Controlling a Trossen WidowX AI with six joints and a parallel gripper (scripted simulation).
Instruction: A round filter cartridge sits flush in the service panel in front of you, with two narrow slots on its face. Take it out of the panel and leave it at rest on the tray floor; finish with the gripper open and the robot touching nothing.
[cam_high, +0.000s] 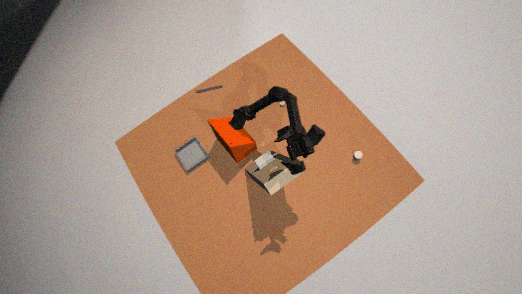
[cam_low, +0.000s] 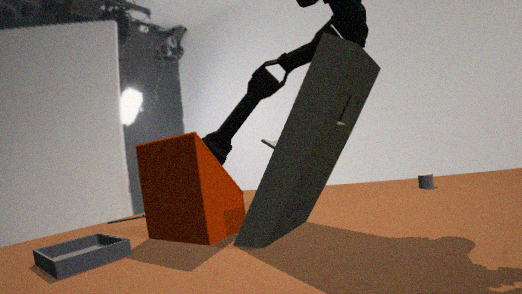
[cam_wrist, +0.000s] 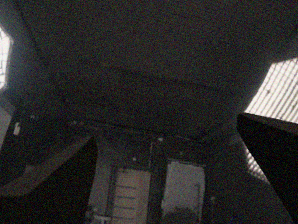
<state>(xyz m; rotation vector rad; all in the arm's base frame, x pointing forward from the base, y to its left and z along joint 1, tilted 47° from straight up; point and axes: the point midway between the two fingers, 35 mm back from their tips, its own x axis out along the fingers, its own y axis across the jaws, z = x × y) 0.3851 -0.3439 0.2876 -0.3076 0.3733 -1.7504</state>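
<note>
Right now my gripper tip is 40 mm past the round filter cartridge and 310 mm above it. Also, from my gripper tip: beige service panel (80 mm behind, 10 mm to the left, 380 mm below); grey tray (510 mm behind, 220 mm to the right, 550 mm below); grey ledge (140 mm behind, 10 mm to the left, 400 mm below).
</note>
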